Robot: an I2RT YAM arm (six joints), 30 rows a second.
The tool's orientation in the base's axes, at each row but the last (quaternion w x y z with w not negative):
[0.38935, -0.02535, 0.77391, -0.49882]
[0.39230, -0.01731, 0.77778, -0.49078]
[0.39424, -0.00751, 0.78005, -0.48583]
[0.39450, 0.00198, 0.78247, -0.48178]
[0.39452, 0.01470, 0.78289, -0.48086]
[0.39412, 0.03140, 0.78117, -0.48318]
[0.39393, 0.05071, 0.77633, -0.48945]
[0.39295, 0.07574, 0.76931, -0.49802]
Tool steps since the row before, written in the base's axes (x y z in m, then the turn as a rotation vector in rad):
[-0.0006, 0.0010, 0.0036, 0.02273, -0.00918, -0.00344]
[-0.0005, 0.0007, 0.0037, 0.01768, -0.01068, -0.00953]
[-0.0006, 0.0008, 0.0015, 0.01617, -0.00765, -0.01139]
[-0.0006, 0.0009, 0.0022, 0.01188, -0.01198, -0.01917]
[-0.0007, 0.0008, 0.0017, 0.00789, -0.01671, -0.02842]
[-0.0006, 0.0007, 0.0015, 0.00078, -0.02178, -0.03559]
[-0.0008, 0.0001, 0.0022, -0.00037, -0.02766, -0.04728]
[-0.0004, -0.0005, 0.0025, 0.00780, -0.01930, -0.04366]
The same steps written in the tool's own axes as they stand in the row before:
[-0.0021, -0.0026, -0.0018, -0.00990, 0.00606, 0.02186]
[-0.0021, -0.0027, -0.0016, -0.00217, 0.00821, 0.02110]
[-0.0008, -0.0009, -0.0013, -0.00120, 0.01067, 0.01829]
[-0.0013, -0.0014, -0.0015, 0.00821, 0.01256, 0.02067]
[-0.0009, -0.0011, -0.0014, 0.01848, 0.01527, 0.02397]
[-0.0008, -0.0010, -0.0012, 0.02968, 0.01475, 0.02535]
[-0.0009, -0.0019, -0.0010, 0.04001, 0.01960, 0.03187]
[-0.0013, -0.0022, -0.0003, 0.02969, 0.02531, 0.02858]

